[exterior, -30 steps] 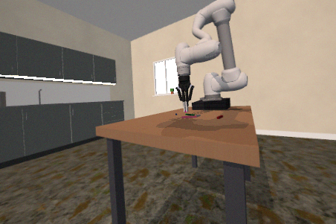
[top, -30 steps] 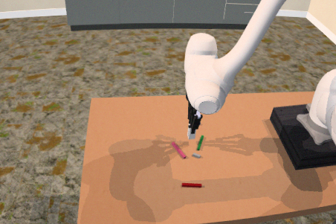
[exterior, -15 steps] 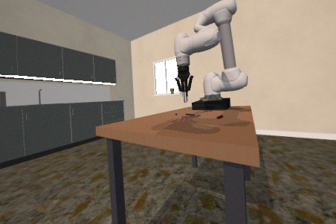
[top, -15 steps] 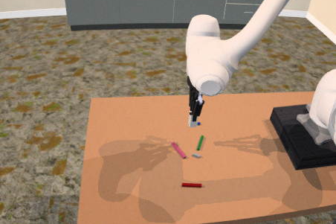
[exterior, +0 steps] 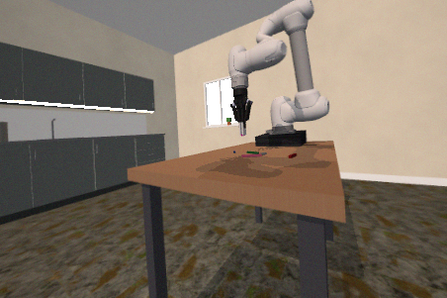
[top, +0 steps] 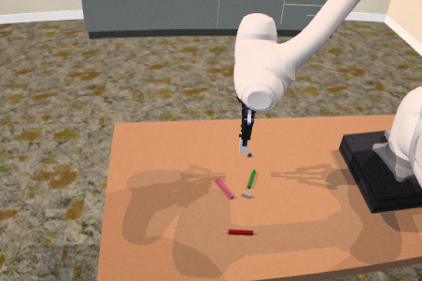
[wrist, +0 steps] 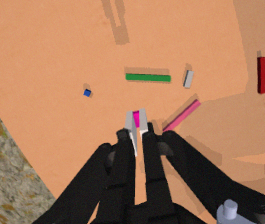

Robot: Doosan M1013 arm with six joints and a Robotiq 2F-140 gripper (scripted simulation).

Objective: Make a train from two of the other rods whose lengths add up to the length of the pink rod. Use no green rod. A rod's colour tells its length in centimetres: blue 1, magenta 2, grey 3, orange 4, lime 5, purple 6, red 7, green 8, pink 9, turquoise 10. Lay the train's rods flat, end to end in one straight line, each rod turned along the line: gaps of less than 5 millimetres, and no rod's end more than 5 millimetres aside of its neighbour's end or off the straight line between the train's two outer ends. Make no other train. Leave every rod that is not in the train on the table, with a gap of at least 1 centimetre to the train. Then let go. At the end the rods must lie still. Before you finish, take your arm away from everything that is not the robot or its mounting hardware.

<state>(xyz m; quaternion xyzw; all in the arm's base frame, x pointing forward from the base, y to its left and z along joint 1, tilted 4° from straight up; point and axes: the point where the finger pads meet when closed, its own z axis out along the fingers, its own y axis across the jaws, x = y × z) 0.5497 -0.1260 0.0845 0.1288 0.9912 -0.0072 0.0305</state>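
Right now my hand is 6 cm past the blue rod, 8 cm to the left of it and 13 cm above it. The rest, counted from my hand: green rod 3 cm behind, 4 cm to the left, 13 cm below; then magenta rod 3 cm below; then pink rod 7 cm ahead, 6 cm to the left, 13 cm below.
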